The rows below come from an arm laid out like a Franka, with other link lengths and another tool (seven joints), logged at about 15 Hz.
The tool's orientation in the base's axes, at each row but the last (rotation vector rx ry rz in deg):
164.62 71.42 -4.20
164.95 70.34 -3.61
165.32 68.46 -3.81
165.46 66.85 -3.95
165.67 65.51 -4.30
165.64 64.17 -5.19
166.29 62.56 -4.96
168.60 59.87 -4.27
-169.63 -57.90 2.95
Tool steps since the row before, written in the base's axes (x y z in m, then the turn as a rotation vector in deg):
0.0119 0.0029 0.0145 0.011 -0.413 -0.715
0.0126 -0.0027 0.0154 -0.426 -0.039 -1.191
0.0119 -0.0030 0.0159 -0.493 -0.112 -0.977
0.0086 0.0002 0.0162 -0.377 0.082 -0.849
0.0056 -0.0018 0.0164 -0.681 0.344 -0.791
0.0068 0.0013 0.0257 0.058 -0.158 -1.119
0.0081 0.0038 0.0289 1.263 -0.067 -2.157
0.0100 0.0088 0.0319 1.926 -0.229 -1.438
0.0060 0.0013 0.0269 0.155 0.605 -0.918
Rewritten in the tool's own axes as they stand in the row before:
0.0096 0.0066 -0.0150 -0.261 0.298 0.725
0.0061 0.0109 -0.0157 -0.273 -0.274 1.205
0.0056 0.0105 -0.0162 -0.382 -0.270 0.996
0.0055 0.0060 -0.0165 -0.171 -0.327 0.856
0.0019 0.0053 -0.0165 -0.217 -0.726 0.796
0.0041 0.0040 -0.0260 0.014 0.138 1.123
0.0067 0.0030 -0.0294 1.047 0.846 2.107
0.0117 -0.0005 -0.0325 1.422 1.391 1.369
0.0048 0.0020 -0.0271 0.517 -0.363 0.913

